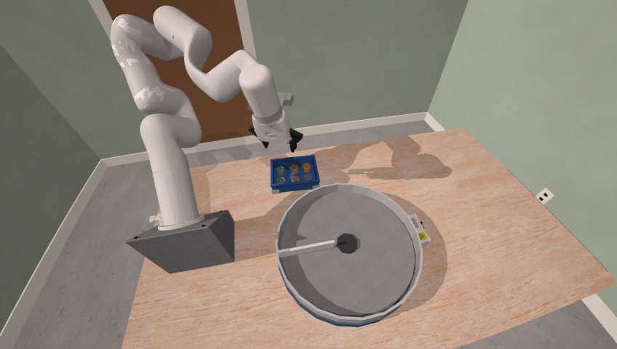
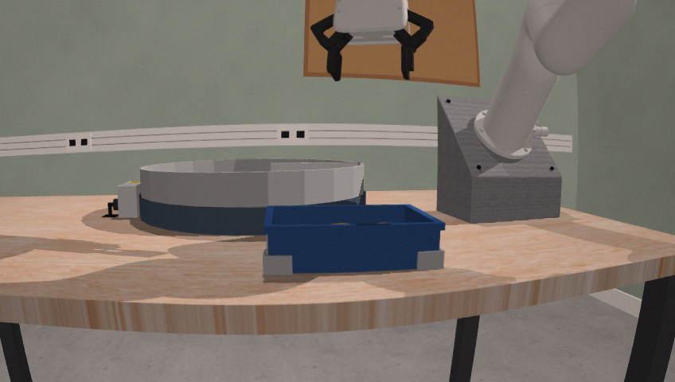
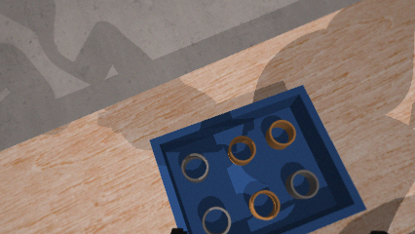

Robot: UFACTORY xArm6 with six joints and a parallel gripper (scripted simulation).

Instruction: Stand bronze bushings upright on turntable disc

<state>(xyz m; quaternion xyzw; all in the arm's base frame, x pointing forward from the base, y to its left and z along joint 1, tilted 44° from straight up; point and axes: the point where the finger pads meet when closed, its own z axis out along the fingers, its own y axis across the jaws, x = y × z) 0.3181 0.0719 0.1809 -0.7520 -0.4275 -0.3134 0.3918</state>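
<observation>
My gripper is now 20 cm above the blue crate, 5 cm to the right of it and 4 cm short of it. Round my hand: turntable disc (30 cm to the right, 17 cm below, 14 cm ahead).
</observation>
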